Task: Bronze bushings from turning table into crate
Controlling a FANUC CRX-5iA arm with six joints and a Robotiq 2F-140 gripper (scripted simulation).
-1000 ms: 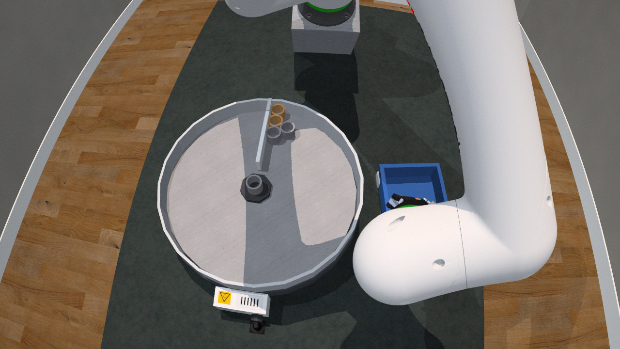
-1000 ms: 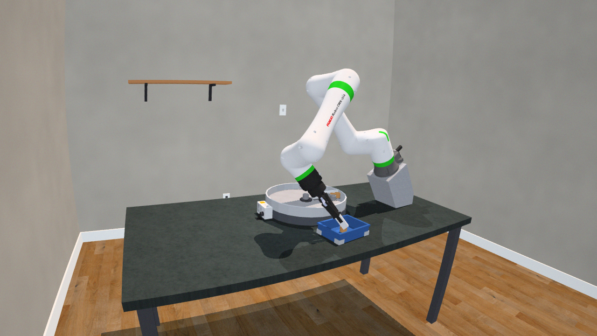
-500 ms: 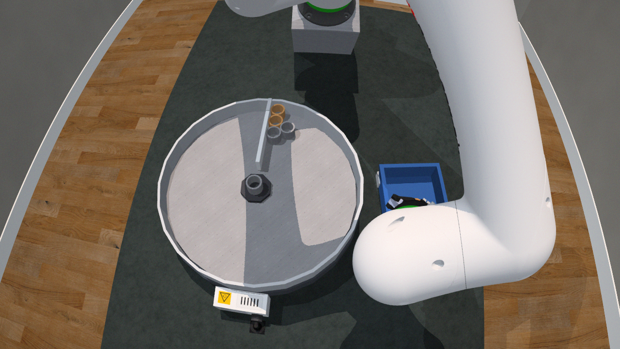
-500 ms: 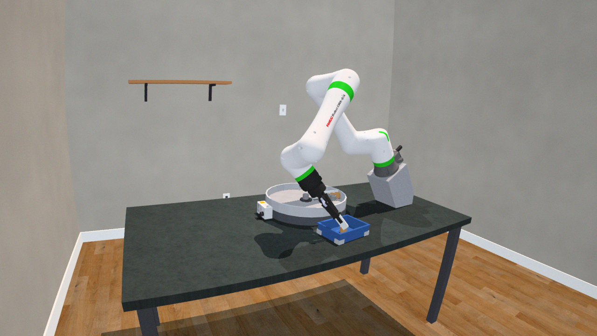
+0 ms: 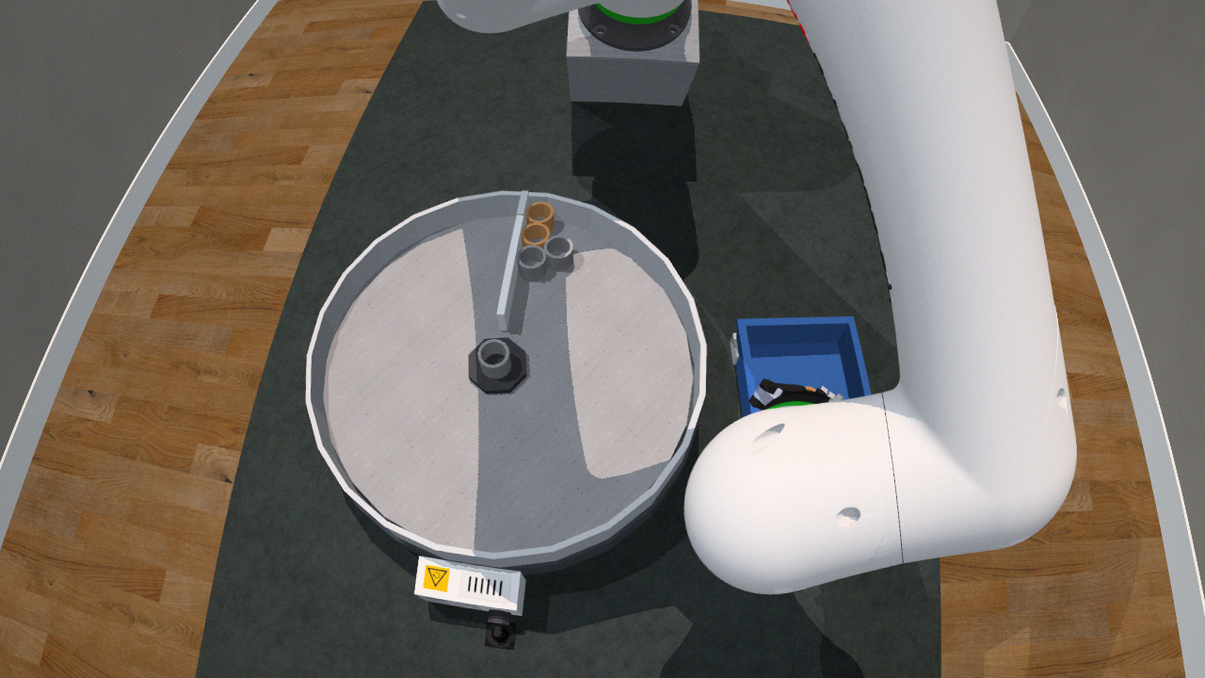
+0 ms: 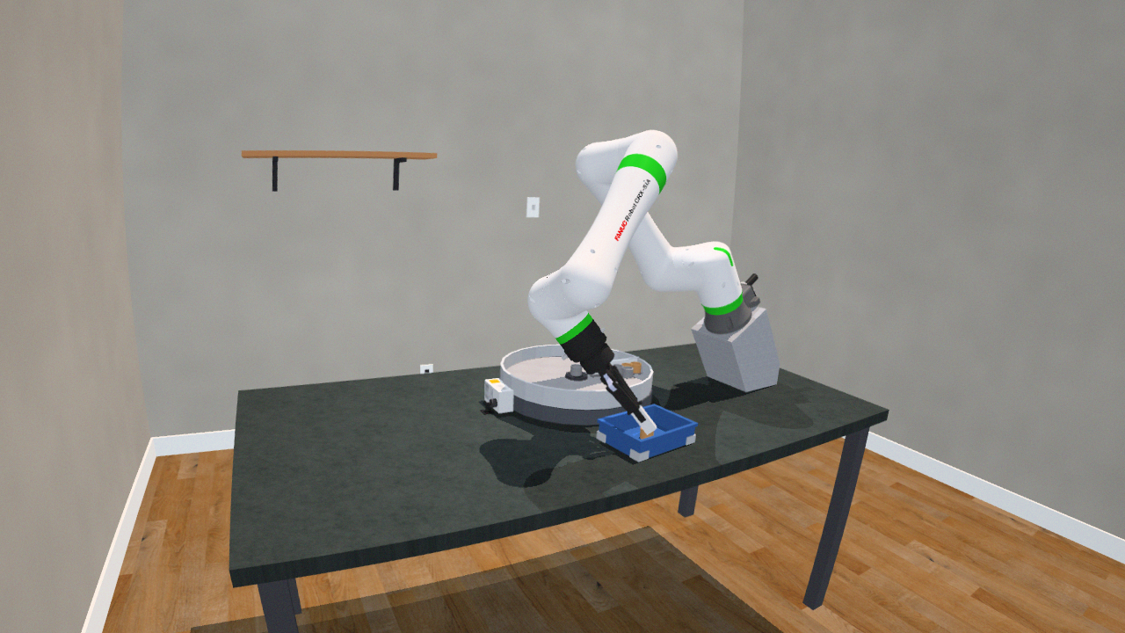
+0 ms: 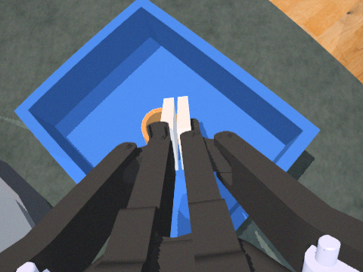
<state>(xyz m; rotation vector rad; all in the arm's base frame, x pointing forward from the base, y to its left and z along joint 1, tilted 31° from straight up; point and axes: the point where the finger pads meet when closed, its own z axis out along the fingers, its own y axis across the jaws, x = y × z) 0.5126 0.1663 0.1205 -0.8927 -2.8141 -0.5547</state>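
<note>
The blue crate is 4 cm below my hand and 2 cm behind it. The rest, counted from my hand: turning table 34 cm to the right, 7 cm behind, 1 cm below.
</note>
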